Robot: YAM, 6 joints.
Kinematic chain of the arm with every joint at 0, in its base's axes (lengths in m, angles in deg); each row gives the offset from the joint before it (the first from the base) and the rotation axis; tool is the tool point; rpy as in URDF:
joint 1: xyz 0 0 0.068 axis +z
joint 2: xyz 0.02 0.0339 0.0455 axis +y
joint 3: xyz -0.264 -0.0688 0 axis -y
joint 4: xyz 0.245 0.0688 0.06 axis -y
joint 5: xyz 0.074 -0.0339 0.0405 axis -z
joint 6: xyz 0.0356 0 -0.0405 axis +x
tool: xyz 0 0 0 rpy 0 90 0
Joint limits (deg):
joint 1: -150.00..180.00
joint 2: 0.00..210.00
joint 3: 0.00..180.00
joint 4: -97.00..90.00
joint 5: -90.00..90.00
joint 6: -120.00..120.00
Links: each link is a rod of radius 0.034 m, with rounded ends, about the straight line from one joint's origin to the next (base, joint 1, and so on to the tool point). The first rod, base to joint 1, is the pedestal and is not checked.
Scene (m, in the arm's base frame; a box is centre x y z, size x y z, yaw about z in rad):
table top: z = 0
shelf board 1: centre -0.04 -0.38 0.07 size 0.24 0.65 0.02 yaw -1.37
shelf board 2: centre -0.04 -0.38 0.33 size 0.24 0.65 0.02 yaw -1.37
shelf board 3: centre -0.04 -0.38 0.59 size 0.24 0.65 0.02 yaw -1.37
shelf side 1: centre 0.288 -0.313 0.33 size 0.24 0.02 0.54 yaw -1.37
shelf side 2: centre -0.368 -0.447 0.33 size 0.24 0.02 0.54 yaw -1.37
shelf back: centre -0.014 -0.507 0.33 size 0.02 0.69 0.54 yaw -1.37
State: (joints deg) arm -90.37 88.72 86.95 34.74 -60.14 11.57
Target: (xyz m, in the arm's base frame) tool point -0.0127 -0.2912 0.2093
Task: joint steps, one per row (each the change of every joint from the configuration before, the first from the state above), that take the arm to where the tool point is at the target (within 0.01 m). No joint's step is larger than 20 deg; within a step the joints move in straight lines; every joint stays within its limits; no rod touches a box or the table.
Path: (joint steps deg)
1: 18.30 -13.78 -14.05 -5.91 10.82 -12.77
2: 18.30 -13.77 -14.04 -5.91 10.83 -12.77
3: 18.29 -13.78 -14.05 -5.91 10.82 -12.78
4: 18.30 -13.77 -14.05 -5.91 10.83 -12.77
5: 2.77 10.19 -2.19 -7.62 -18.04 -2.72
6: 2.76 10.19 -2.19 -7.61 -18.03 -2.72
7: 2.77 10.19 -2.19 -7.62 -18.04 -2.73
8: 2.76 10.19 -2.19 -7.62 -18.03 -2.72
9: -18.54 1.95 3.28 8.64 4.87 12.40
10: -18.54 1.94 3.28 8.63 4.88 12.39
11: -18.55 1.94 3.27 8.63 4.87 12.40
12: -18.54 1.95 3.28 8.63 4.88 12.39
13: -18.54 1.94 3.28 8.64 4.87 12.40

